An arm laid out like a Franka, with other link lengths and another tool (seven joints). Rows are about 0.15 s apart.
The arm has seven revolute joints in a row. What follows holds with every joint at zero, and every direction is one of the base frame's. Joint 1 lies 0.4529 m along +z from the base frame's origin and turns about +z. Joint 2 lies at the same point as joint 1 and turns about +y. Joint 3 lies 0.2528 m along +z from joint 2 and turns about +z. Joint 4 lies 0.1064 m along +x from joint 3 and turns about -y. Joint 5 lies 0.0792 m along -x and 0.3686 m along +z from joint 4 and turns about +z. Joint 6 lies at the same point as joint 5 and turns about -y. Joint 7 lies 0.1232 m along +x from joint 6 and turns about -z. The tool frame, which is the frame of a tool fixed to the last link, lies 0.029 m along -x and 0.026 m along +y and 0.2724 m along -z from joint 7; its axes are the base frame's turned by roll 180, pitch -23.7 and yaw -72.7 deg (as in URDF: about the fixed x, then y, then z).
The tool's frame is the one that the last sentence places.
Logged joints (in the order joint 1, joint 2, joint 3, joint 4, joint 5, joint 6, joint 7), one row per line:
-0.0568, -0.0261, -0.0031, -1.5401, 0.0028, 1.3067, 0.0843
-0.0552, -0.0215, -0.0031, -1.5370, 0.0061, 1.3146, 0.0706
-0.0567, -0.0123, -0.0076, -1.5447, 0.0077, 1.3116, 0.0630
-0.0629, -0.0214, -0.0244, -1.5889, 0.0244, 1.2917, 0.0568
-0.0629, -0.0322, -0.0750, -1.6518, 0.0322, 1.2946, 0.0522
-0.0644, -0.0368, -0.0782, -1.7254, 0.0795, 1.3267, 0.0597
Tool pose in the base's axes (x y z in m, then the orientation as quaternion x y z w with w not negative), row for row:
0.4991, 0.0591, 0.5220, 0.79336, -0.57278, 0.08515, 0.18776
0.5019, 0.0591, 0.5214, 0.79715, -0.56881, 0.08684, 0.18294
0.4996, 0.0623, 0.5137, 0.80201, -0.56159, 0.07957, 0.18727
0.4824, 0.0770, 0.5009, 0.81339, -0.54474, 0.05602, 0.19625
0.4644, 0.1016, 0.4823, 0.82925, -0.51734, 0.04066, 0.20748
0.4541, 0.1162, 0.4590, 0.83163, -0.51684, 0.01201, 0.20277
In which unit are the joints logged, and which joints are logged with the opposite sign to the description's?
The joints are logged in radians. Opposite sign: joint 1, joint 3.
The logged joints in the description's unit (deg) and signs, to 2 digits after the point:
3.25, -1.50, 0.18, -88.24, 0.16, 74.87, 4.83
3.16, -1.23, 0.18, -88.06, 0.35, 75.32, 4.05
3.25, -0.70, 0.44, -88.50, 0.44, 75.15, 3.61
3.60, -1.23, 1.40, -91.04, 1.40, 74.01, 3.25
3.60, -1.84, 4.30, -94.64, 1.84, 74.18, 2.99
3.69, -2.11, 4.48, -98.86, 4.56, 76.01, 3.42

